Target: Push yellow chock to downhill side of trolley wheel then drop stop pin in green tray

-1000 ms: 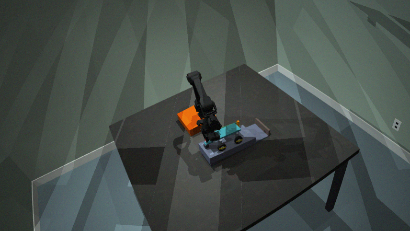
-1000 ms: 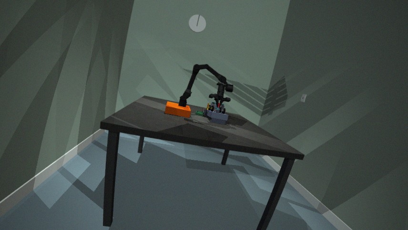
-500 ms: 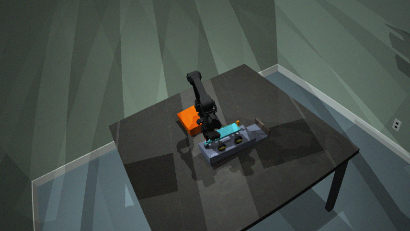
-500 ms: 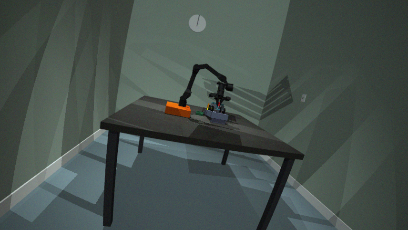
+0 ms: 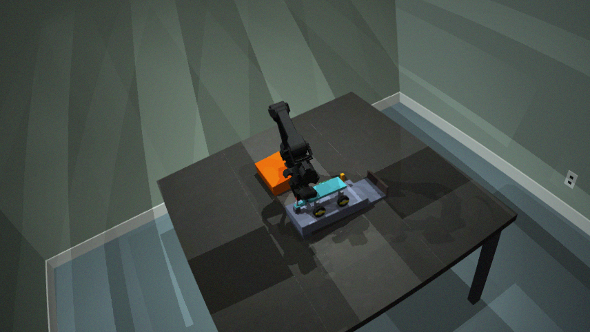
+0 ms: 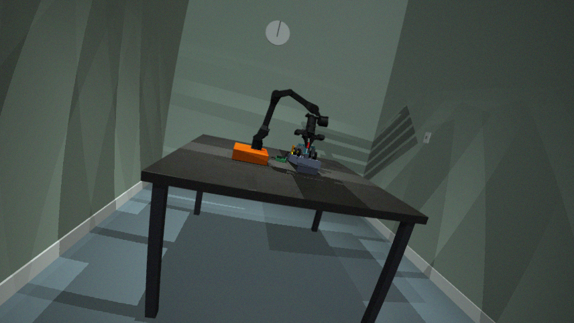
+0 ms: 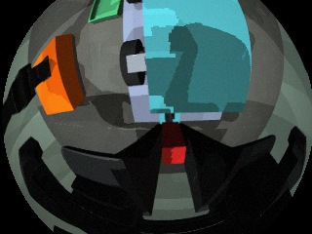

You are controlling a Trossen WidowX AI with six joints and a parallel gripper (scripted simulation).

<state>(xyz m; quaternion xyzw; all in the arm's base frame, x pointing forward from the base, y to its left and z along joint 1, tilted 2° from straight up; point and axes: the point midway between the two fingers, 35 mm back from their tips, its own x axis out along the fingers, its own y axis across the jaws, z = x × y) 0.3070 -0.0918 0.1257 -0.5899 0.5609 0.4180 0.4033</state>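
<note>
Right now the green tray is 220 mm to the left of my gripper tip, 160 mm below it and 120 mm behind it. The rest, counted from my gripper tip: teal-topped trolley 110 mm to the left, 40 mm below, 20 mm ahead; grey ramp 120 mm to the left, 100 mm below, 20 mm ahead; red-headed stop pin right at my gripper tip.
</note>
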